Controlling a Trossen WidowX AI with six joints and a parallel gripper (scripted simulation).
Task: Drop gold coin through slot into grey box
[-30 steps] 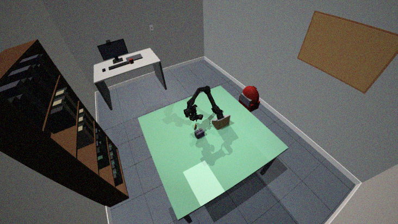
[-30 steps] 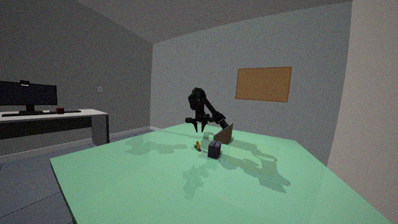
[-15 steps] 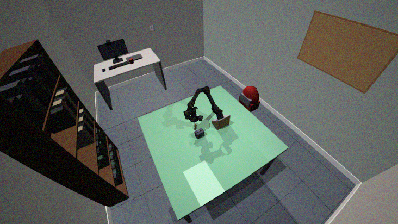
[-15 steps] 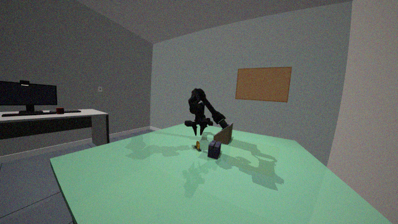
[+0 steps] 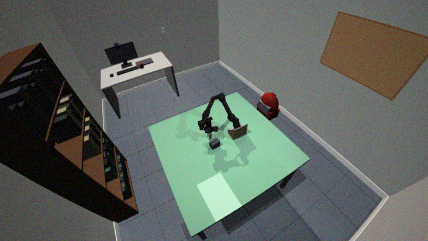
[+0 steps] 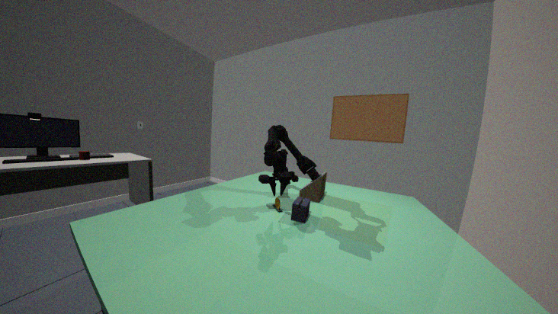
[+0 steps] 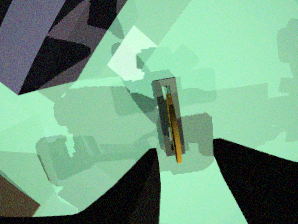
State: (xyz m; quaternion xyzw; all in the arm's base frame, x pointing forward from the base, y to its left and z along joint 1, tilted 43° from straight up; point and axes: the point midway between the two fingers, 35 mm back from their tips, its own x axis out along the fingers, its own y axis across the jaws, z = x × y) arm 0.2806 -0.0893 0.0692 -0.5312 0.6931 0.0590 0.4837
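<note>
The thin gold coin is 4 cm below my gripper tip.
</note>
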